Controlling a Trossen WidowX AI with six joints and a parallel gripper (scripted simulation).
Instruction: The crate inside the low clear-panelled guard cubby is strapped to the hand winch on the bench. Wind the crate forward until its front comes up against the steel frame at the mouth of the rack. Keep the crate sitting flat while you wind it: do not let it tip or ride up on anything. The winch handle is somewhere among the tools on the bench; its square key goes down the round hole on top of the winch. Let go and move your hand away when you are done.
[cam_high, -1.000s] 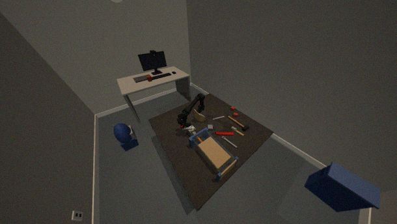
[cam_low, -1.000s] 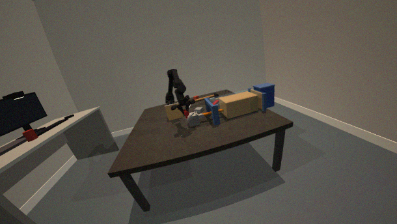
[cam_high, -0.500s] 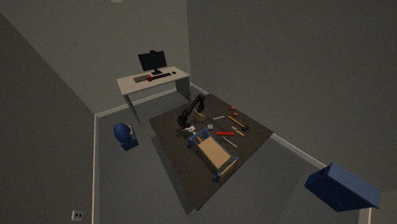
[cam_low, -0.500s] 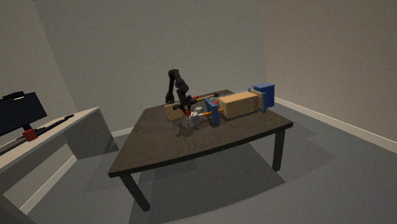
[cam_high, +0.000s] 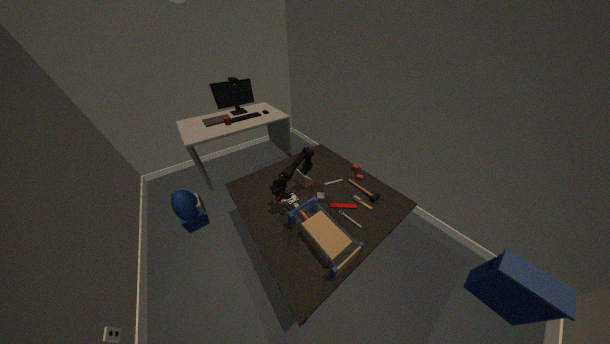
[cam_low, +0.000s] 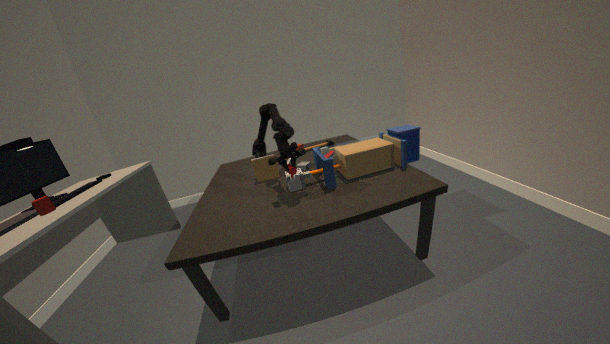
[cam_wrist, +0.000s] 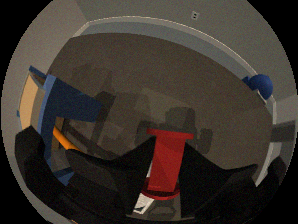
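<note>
The winch handle lies 5 cm to the left of my gripper tip and 3 cm below it. The rest, counted from my gripper tip: red knob: 2 cm to the left, 1 cm behind; then grey hand winch: 11 cm to the left, 10 cm below, 1 cm behind; then blue frame: 16 cm ahead, 13 cm to the left, 3 cm below.
</note>
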